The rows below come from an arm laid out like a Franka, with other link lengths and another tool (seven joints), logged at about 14 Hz.
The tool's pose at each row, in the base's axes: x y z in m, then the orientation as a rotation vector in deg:
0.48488, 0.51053, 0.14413, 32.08, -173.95, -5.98
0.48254, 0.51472, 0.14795, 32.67, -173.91, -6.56
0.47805, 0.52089, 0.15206, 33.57, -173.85, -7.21
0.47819, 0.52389, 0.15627, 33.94, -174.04, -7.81
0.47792, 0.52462, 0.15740, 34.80, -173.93, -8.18
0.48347, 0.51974, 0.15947, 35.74, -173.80, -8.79
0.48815, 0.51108, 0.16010, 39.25, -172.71, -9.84
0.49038, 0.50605, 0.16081, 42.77, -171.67, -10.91
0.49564, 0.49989, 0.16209, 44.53, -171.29, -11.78
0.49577, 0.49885, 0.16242, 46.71, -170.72, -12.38
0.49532, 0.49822, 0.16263, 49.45, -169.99, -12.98
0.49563, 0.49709, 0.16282, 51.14, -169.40, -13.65
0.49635, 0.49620, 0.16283, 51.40, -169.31, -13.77
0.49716, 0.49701, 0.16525, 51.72, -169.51, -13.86
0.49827, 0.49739, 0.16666, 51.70, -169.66, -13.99
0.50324, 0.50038, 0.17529, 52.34, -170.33, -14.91
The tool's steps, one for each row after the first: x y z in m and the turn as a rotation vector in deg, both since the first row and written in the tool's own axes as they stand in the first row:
0.00083, 0.00502, -0.00342, -0.34, -0.14, -0.39
0.00298, 0.01268, -0.00688, -0.72, -0.33, -0.99
0.00194, 0.01574, -0.01091, -1.04, -0.66, -1.22
0.00198, 0.01661, -0.01198, -1.25, -0.76, -1.78
-0.00137, 0.01025, -0.01467, -1.60, -0.89, -2.41
-0.00262, 0.00057, -0.01609, -2.28, -0.66, -4.78
-0.00287, -0.00486, -0.01723, -2.95, -0.57, -7.15
-0.00552, -0.01237, -0.01919, -3.46, -0.74, -8.33
-0.00526, -0.01336, -0.01958, -3.81, -0.80, -9.80
-0.00460, -0.01377, -0.01980, -4.14, -0.88, -11.64
-0.00448, -0.01492, -0.02007, -4.56, -0.88, -12.80
-0.00484, -0.01600, -0.02018, -4.64, -0.89, -12.98
-0.00579, -0.01535, -0.02260, -4.63, -1.18, -13.15
-0.00690, -0.01528, -0.02405, -4.68, -1.34, -13.11
-0.01227, -0.01360, -0.03280, -5.05, -2.31, -13.42

